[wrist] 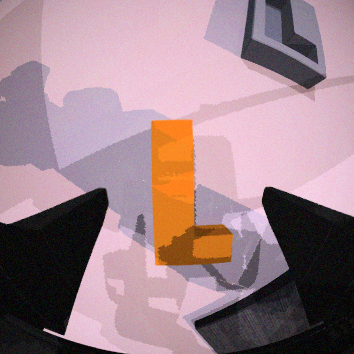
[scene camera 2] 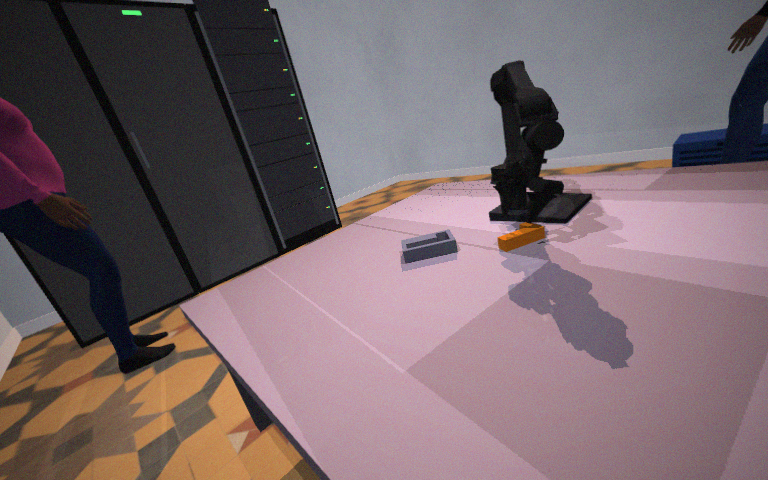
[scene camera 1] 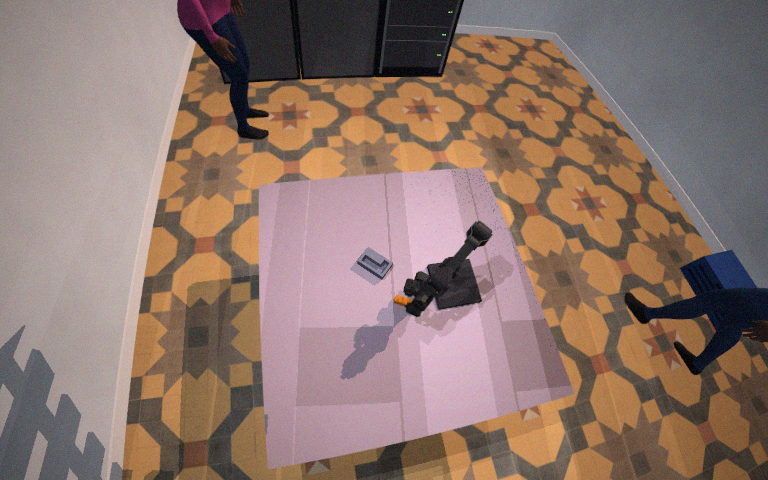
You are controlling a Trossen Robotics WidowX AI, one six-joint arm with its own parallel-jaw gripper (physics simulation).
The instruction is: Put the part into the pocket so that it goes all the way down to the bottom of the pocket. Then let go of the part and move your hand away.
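Seen in the pictures: gripper, fingertip midpoint: (wrist: 186, 195) (scene camera 2: 515, 219) (scene camera 1: 408, 297); arm's base, origin of the base link: (scene camera 2: 516, 206).
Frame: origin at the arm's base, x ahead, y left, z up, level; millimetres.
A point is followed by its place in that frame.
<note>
The part, an orange L-shaped block (scene camera 1: 400, 300) {x 253, y 52, z 7 mm} (scene camera 2: 519, 237) {x 248, y 69, z 1 mm} (wrist: 172, 200) {x 224, y 69, z 6 mm}, lies flat on the table near the arm's base. In the wrist view its long leg points up and its short foot points right at the lower end. My gripper (scene camera 1: 413, 309) {x 224, y 58, z 39 mm} (wrist: 186, 195) {x 224, y 58, z 39 mm} is open above the part, with one finger on each side of it and nothing held. The grey block with the L-shaped pocket (scene camera 1: 378, 275) {x 301, y -93, z 1 mm} (scene camera 2: 430, 250) {x 328, y -132, z -2 mm} (wrist: 280, 62) {x 256, y -98, z -4 mm} stands apart from the part. It is partly cut off at the top right of the wrist view. The pocket is empty where it shows.
The arm's black base plate (scene camera 1: 465, 291) {x -58, y 115, z -7 mm} (scene camera 2: 566, 208) {x 19, y 136, z -9 mm} stands on the pink table (scene camera 1: 339, 362) {x 587, y 206, z -24 mm} (scene camera 2: 351, 305) {x 574, y -207, z -24 mm}, right beside the part. Dark cabinets (scene camera 1: 339, 39) (scene camera 2: 130, 113) and a person in pink (scene camera 1: 235, 67) (scene camera 2: 28, 164) are beyond the table. A blue box (scene camera 1: 719, 268) is on the floor at the right.
</note>
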